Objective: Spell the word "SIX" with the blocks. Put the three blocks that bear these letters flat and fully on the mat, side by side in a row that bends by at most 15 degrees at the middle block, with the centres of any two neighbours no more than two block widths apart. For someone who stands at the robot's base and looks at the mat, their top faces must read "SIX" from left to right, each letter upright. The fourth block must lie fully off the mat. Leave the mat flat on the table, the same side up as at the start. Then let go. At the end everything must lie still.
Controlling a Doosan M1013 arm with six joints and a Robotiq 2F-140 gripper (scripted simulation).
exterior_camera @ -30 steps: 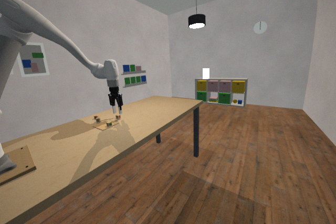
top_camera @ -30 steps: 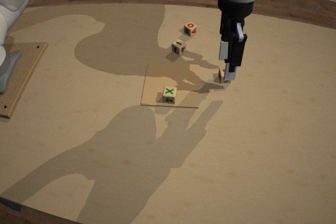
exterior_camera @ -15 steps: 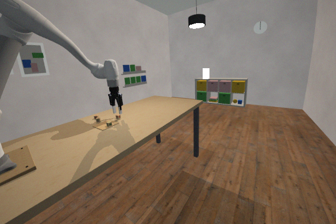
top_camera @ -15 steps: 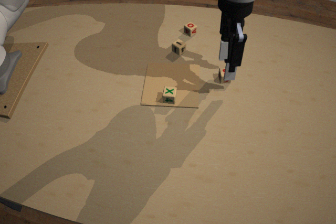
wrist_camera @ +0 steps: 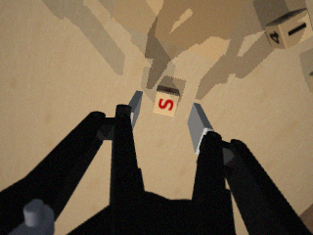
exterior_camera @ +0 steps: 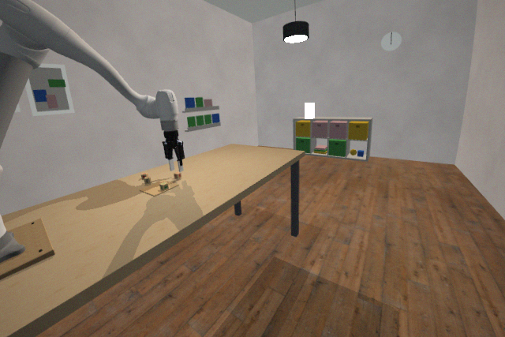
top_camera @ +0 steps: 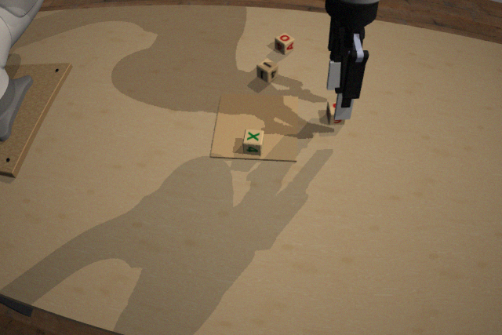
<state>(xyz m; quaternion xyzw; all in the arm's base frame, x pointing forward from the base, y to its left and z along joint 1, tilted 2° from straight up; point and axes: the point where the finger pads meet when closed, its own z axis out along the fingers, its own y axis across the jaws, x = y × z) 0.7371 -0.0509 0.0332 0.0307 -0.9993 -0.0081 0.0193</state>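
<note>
Right now the S block is 6 cm below my hand. The rest, counted from my hand: tan mat 14 cm behind, 7 cm below, 1 cm to the right; I block 12 cm behind, 11 cm to the left, 6 cm below; letter block 14 cm behind, 6 cm to the right, 5 cm below.
</note>
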